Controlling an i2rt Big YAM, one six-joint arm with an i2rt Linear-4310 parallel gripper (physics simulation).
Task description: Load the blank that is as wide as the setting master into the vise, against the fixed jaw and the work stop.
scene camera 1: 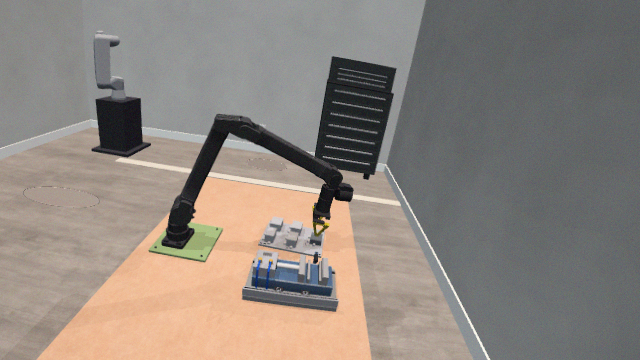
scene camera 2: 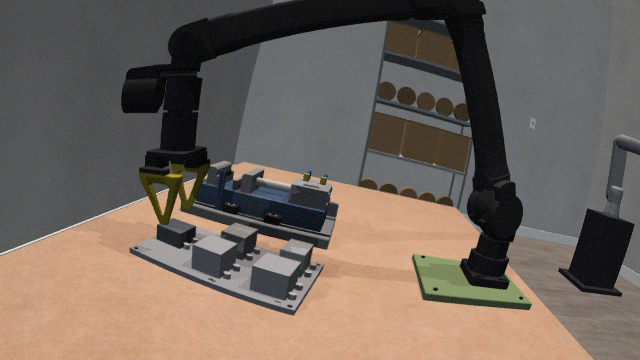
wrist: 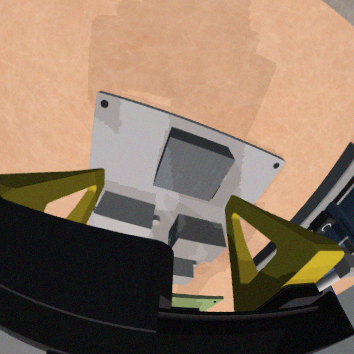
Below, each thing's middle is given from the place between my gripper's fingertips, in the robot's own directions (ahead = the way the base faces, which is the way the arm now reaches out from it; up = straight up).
Labels:
Right now my hand is 10 mm short of the setting master [scene camera 2: 176, 233], 20 mm to the left of it and 30 mm above it. The rest, counted from my hand: grey tray [scene camera 2: 179, 261] (90 mm behind, 10 mm to the right, 50 mm below).

